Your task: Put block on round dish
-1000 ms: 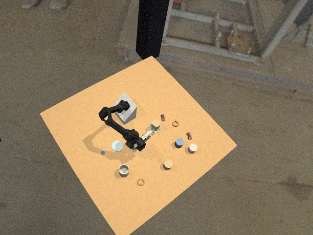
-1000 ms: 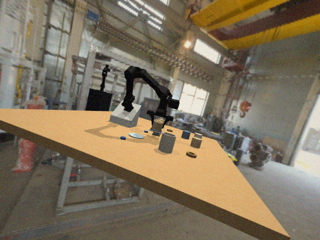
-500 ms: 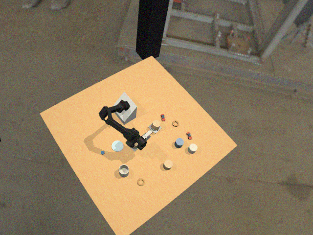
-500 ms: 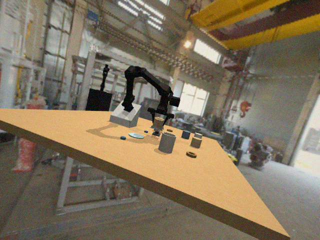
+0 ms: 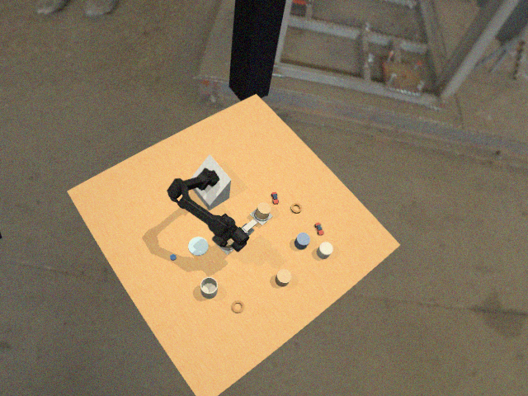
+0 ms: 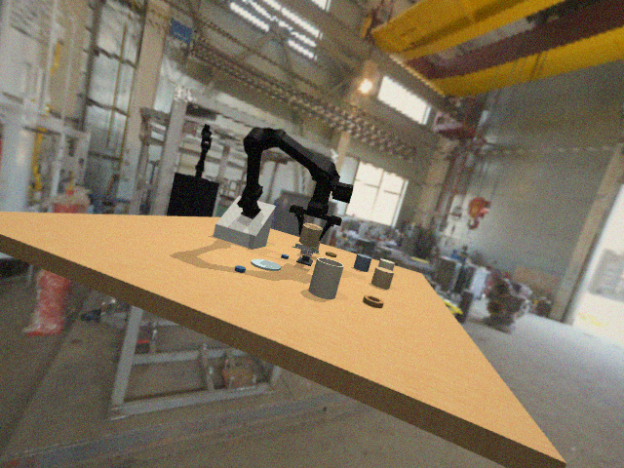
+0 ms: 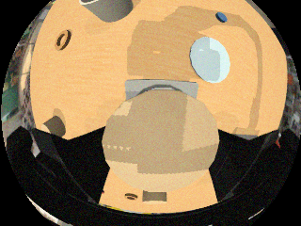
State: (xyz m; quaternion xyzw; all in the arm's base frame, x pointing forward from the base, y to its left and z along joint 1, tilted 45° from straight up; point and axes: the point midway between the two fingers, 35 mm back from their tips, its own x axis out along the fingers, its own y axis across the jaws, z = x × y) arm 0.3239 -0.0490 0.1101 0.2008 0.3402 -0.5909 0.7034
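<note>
My gripper tip is 1 cm past the grey block, 1 cm to the right of it and 3 cm above it. Round my gripper tip: pale blue round dish 9 cm behind, 11 cm to the right, 11 cm below.
</note>
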